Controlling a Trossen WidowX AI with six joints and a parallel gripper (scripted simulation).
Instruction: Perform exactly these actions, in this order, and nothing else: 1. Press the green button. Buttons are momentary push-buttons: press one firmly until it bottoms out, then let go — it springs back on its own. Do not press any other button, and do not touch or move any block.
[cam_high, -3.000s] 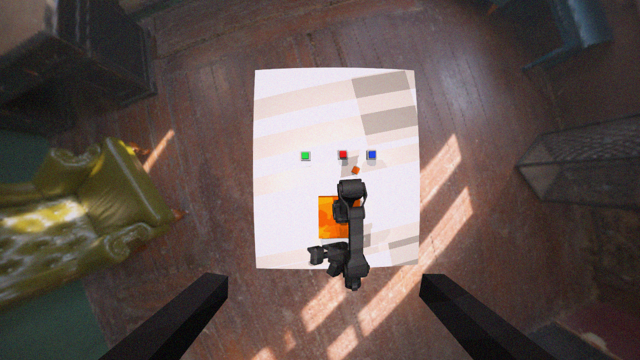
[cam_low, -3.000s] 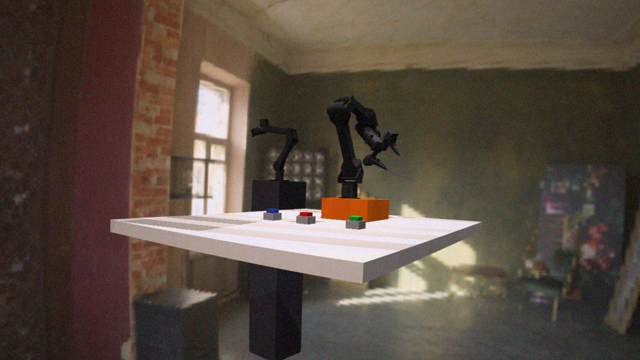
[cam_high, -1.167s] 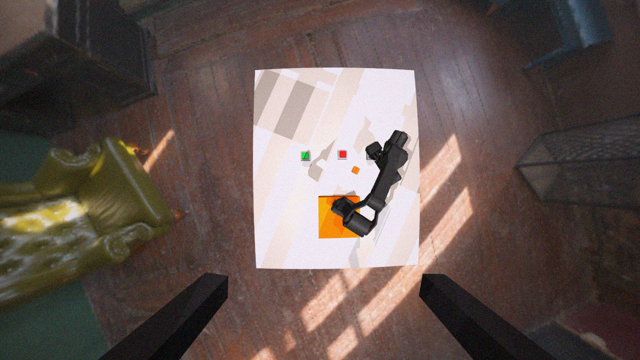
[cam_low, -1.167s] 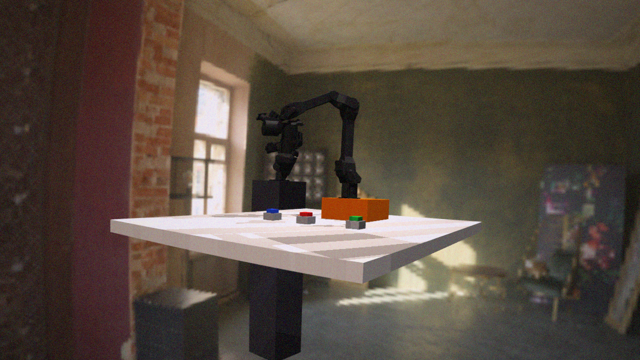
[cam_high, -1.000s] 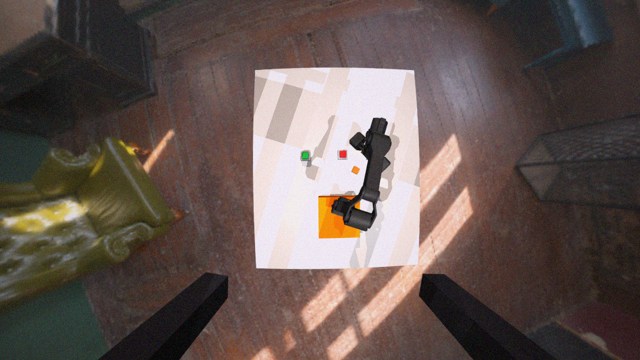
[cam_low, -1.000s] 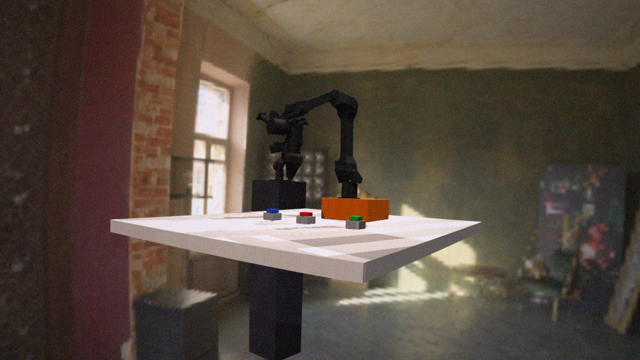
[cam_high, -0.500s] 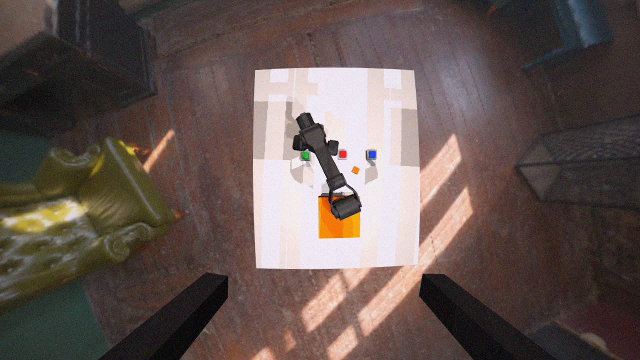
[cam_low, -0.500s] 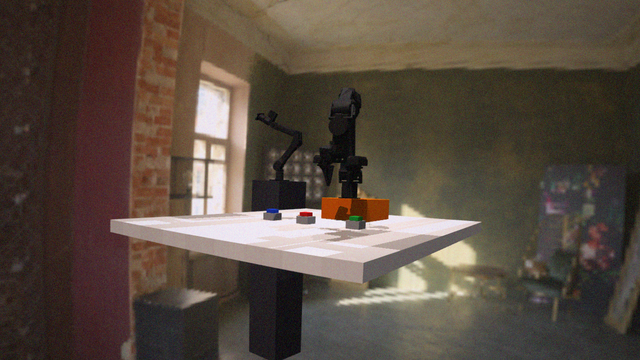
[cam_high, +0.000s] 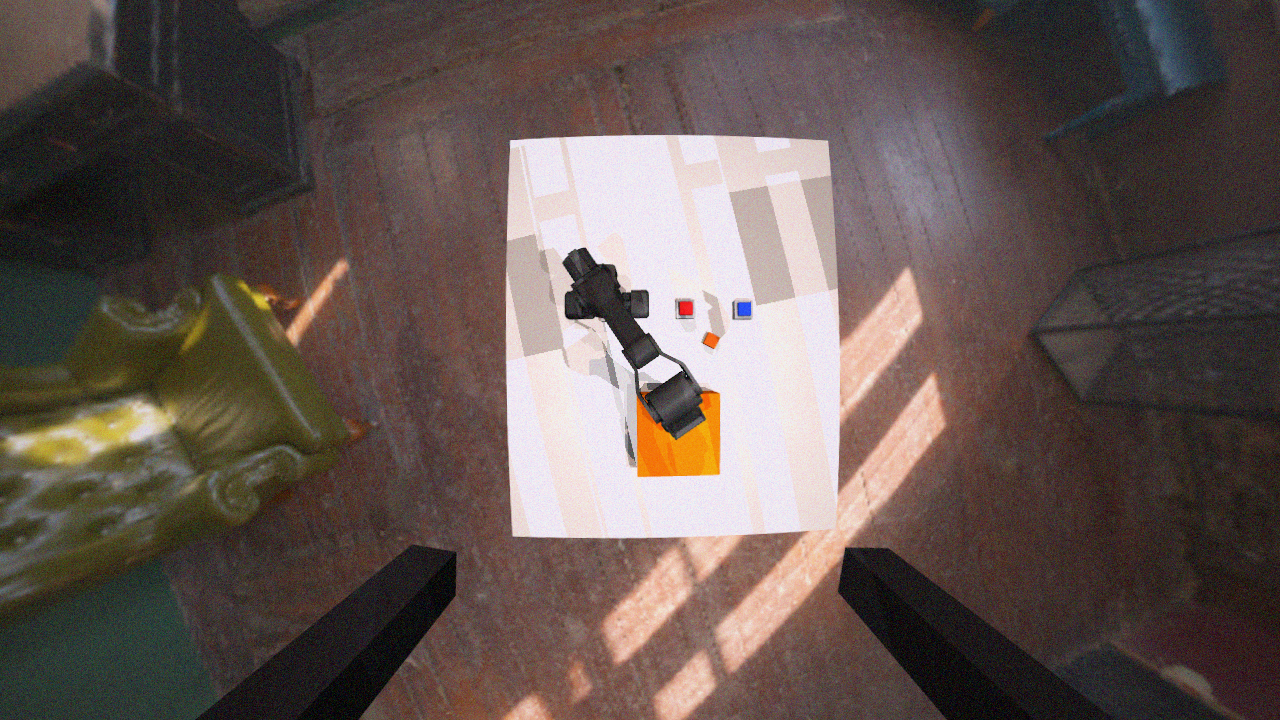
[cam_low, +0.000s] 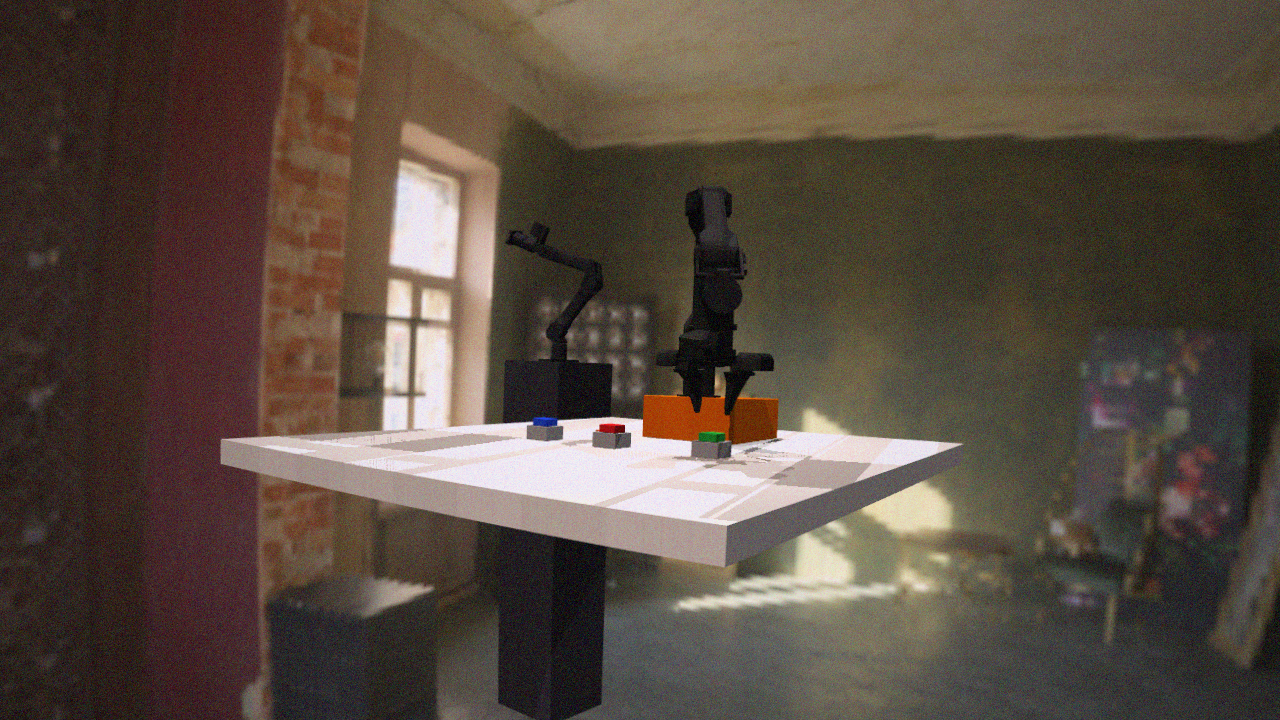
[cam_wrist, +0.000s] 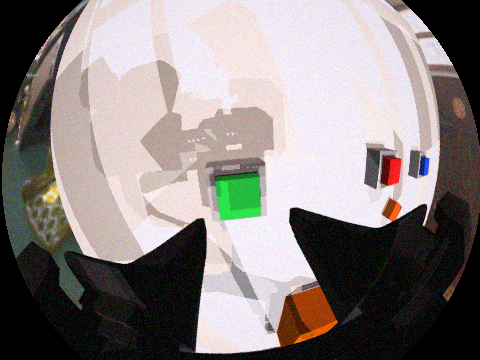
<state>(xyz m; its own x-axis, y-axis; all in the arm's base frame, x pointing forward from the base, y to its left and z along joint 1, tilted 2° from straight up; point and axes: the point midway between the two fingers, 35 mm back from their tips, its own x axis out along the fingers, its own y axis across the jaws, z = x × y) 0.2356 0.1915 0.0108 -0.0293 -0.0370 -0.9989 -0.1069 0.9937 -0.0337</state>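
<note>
Now: the green button 40 mm below my gripper tip. Also, from my gripper tip: blue button 340 mm to the right, 40 mm below, 40 mm ahead; then red button 190 mm to the right, 40 mm below, 30 mm ahead; then small orange block 260 mm to the right, 60 mm below, 50 mm behind.
</note>
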